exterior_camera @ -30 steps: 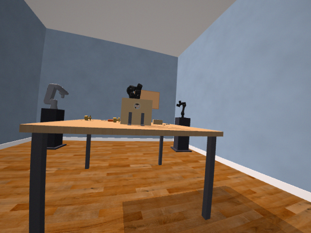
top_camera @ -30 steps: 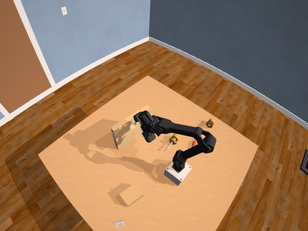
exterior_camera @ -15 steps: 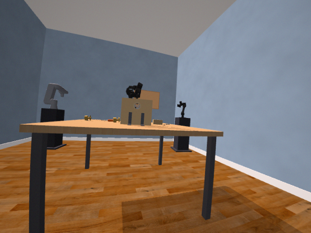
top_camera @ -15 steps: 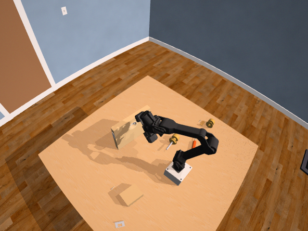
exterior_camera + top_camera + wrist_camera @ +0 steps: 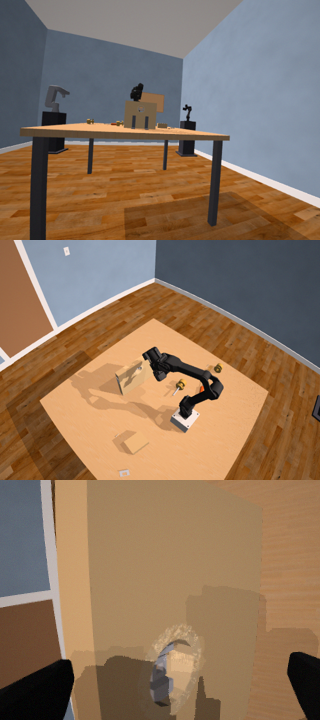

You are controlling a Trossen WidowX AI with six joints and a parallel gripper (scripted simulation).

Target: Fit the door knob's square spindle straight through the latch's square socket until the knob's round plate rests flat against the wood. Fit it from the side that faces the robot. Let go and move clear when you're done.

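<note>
Right now the square socket is 10 cm ahead of my hand, 4 cm to the left of it and 9 cm below it. The rest, counted from my hand: upright wooden slab: 10 cm ahead, 4 cm to the left, 12 cm below; then orange screwdriver: 25 cm behind, 28 cm to the right, 27 cm below; then small wood block: 24 cm behind, 33 cm to the left, 25 cm below.
</note>
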